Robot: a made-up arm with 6 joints. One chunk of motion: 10 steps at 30 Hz.
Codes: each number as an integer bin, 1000 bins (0 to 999) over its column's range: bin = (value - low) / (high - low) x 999, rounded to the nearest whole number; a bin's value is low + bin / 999 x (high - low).
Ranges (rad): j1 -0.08..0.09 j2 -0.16..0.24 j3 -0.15..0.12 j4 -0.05..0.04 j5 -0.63..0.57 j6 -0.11..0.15
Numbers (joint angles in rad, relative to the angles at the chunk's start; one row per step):
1: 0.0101 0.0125 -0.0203 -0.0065 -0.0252 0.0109
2: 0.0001 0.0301 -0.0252 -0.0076 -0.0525 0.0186
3: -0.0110 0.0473 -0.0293 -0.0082 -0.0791 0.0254
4: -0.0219 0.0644 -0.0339 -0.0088 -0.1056 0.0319
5: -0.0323 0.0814 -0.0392 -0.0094 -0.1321 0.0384
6: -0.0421 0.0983 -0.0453 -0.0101 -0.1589 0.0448
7: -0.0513 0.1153 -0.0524 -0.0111 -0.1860 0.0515
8: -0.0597 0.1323 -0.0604 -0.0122 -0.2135 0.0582
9: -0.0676 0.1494 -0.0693 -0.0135 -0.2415 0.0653
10: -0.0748 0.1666 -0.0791 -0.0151 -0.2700 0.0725
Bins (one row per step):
1: 529 431 480 483 503 465
2: 471 475 462 471 481 494
3: 405 518 447 464 459 520
4: 341 560 430 457 437 545
5: 280 603 410 451 415 570
6: 223 645 387 443 392 595
7: 169 688 361 432 370 621
8: 119 730 332 420 347 646
9: 73 773 299 405 323 674
10: 31 816 262 387 300 701

